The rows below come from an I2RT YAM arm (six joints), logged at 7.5 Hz.
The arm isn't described. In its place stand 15 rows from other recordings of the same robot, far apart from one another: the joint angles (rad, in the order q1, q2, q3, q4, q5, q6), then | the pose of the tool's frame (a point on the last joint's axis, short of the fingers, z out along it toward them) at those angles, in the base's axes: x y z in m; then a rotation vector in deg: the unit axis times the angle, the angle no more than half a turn.
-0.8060, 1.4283, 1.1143, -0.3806, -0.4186, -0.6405 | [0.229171, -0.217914, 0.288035, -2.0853, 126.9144, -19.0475]
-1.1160, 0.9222, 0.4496, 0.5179, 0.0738, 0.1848 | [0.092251, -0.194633, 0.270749, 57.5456, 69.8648, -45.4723]
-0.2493, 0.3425, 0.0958, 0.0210, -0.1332, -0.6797 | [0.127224, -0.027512, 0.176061, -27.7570, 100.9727, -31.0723]
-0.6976, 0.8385, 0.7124, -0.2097, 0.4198, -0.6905 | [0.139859, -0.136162, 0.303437, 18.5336, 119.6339, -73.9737]
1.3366, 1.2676, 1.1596, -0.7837, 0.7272, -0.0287 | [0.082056, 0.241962, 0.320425, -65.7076, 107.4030, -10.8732]
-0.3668, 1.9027, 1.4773, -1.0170, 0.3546, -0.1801 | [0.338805, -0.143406, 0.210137, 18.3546, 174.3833, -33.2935]
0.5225, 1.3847, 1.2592, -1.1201, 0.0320, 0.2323 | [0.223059, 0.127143, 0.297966, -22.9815, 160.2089, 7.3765]
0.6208, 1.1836, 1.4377, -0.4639, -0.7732, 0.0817 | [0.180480, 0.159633, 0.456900, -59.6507, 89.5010, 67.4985]
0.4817, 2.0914, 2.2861, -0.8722, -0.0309, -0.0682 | [0.411982, 0.216615, 0.380101, -36.0863, 124.3924, 14.6920]
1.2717, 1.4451, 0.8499, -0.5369, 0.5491, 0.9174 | [0.096647, 0.250382, 0.193253, -16.0990, 140.0618, 9.7088]
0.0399, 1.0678, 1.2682, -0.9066, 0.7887, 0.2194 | [0.197132, -0.017406, 0.388068, 33.6806, 117.3688, -42.3304]
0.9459, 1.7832, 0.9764, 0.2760, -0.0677, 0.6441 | [0.222060, 0.311967, 0.180728, -22.0648, 128.3198, 56.2948]
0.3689, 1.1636, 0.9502, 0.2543, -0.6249, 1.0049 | [0.244681, 0.116922, 0.366874, -0.6681, 100.9717, 87.1254]
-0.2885, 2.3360, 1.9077, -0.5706, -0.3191, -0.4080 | [0.491144, -0.134112, 0.166086, -15.3011, 142.4205, 7.2867]
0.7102, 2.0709, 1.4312, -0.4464, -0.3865, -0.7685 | [0.316388, 0.289753, 0.152401, -105.9561, 105.4718, 28.1340]
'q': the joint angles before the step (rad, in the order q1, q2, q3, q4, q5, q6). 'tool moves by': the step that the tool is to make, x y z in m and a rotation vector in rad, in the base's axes. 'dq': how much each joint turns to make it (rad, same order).
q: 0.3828 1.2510 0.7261 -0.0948 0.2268 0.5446
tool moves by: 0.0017 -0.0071 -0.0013 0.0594 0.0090 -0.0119
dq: -0.0339 -0.0040 -0.0092 0.0109 -0.0519 0.0359
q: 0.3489 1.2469 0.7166 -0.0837 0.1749 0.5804
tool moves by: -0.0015 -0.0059 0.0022 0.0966 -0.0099 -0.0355
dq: -0.0245 -0.0229 -0.0158 0.0220 -0.0405 0.0797
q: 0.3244 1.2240 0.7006 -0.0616 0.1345 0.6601
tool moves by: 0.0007 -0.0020 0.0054 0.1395 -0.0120 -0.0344
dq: -0.0151 -0.0135 -0.0017 0.0302 -0.0526 0.1199
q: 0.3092 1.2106 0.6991 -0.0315 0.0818 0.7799
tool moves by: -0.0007 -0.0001 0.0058 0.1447 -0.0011 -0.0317
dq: -0.0058 -0.0155 0.0001 0.0213 -0.0466 0.1323
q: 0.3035 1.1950 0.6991 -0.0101 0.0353 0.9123
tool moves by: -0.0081 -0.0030 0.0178 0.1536 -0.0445 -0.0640
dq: -0.0024 -0.0682 0.0001 0.0153 -0.0046 0.1469
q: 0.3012 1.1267 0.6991 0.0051 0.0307 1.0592
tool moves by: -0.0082 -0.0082 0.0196 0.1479 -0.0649 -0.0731
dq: -0.0216 -0.0724 0.0006 0.0274 0.0032 0.1334
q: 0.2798 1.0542 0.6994 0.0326 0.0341 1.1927
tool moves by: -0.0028 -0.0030 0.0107 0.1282 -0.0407 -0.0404
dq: -0.0090 -0.0281 0.0001 0.0420 -0.0017 0.1166
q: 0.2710 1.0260 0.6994 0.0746 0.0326 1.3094
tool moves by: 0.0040 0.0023 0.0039 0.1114 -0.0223 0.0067
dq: 0.0005 0.0157 0.0017 0.0636 -0.0289 0.0973
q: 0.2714 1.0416 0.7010 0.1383 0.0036 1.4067
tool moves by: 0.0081 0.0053 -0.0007 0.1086 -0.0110 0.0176
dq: 0.0076 0.0422 0.0000 0.0833 -0.0282 0.0980
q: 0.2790 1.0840 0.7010 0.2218 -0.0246 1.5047
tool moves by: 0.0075 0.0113 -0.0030 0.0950 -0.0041 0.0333
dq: 0.0312 0.0514 0.0000 0.0857 -0.0150 0.0885
